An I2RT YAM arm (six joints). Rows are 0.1 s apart.
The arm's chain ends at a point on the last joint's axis. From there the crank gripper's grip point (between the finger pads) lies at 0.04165 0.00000 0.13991 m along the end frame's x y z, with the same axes.
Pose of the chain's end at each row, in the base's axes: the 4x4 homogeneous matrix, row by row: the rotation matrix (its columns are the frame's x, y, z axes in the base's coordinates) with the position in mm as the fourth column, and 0 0 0 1 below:
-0.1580 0.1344 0.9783 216.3; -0.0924 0.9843 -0.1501 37.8; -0.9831 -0.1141 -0.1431 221.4; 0 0 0 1
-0.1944 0.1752 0.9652 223.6; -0.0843 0.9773 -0.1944 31.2; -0.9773 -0.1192 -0.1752 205.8; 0 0 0 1
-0.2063 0.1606 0.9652 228.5; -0.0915 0.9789 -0.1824 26.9; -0.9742 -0.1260 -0.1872 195.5; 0 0 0 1
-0.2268 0.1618 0.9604 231.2; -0.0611 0.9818 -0.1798 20.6; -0.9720 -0.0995 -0.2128 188.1; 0 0 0 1
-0.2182 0.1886 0.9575 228.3; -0.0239 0.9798 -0.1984 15.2; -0.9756 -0.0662 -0.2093 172.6; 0 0 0 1
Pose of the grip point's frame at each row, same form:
-0.1580 0.1344 0.9783 346.6; -0.0924 0.9843 -0.1501 13.0; -0.9831 -0.1141 -0.1431 160.4; 0 0 0 1
-0.1944 0.1752 0.9652 350.5; -0.0843 0.9773 -0.1944 0.5; -0.9773 -0.1192 -0.1752 140.6; 0 0 0 1
-0.2063 0.1606 0.9652 354.9; -0.0915 0.9789 -0.1824 -2.4; -0.9742 -0.1260 -0.1872 128.7; 0 0 0 1
-0.2268 0.1618 0.9604 356.1; -0.0611 0.9818 -0.1798 -7.1; -0.9720 -0.0995 -0.2128 117.8; 0 0 0 1
-0.2182 0.1886 0.9575 353.2; -0.0239 0.9798 -0.1984 -13.6; -0.9756 -0.0662 -0.2093 102.7; 0 0 0 1

